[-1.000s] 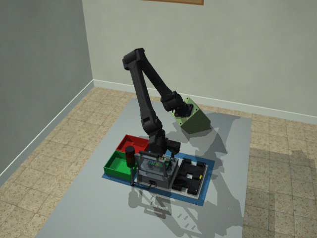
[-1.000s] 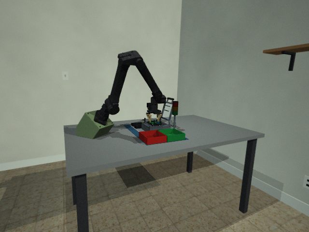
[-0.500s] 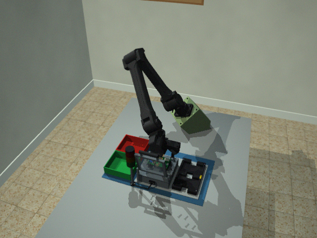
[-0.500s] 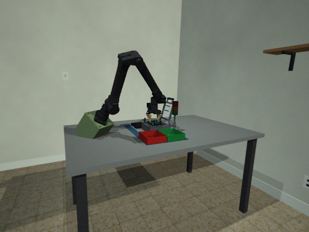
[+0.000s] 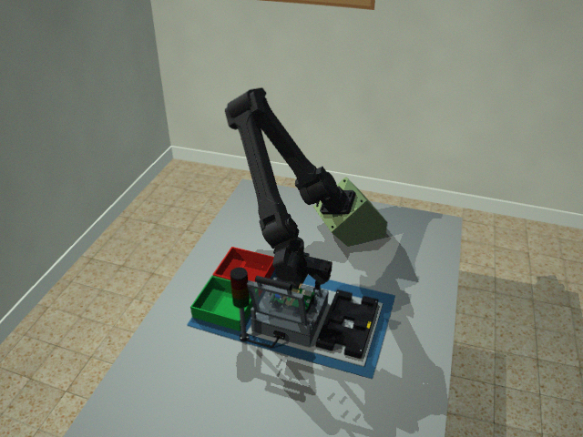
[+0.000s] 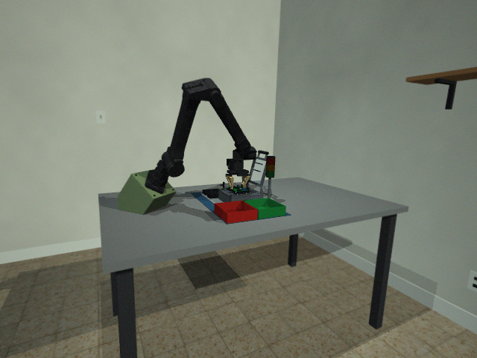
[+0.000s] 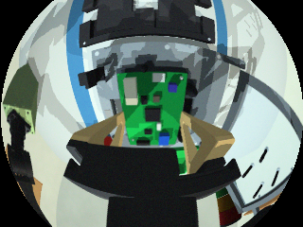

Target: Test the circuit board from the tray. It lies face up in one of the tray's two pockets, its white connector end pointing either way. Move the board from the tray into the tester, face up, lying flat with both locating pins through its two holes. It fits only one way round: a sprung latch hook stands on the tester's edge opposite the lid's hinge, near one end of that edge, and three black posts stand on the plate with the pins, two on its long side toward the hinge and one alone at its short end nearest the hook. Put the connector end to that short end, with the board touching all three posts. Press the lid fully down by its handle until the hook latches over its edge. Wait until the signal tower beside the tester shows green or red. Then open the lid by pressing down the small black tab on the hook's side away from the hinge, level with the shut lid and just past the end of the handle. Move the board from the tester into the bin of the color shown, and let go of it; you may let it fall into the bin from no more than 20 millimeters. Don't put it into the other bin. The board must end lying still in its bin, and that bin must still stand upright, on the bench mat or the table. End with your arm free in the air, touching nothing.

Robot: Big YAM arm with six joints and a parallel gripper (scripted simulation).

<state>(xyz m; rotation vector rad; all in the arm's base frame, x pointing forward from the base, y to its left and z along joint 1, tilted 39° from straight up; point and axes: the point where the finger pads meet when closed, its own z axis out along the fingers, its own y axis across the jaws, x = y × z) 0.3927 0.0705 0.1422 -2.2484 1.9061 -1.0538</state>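
Now: the green circuit board right at my hand. From my hand the other things lie so: tester plate (10 mm to the left, 10 mm below, 10 mm ahead); latch hook (60 mm to the left, 60 mm behind, 10 mm above); clear lid (120 mm ahead, 100 mm above).
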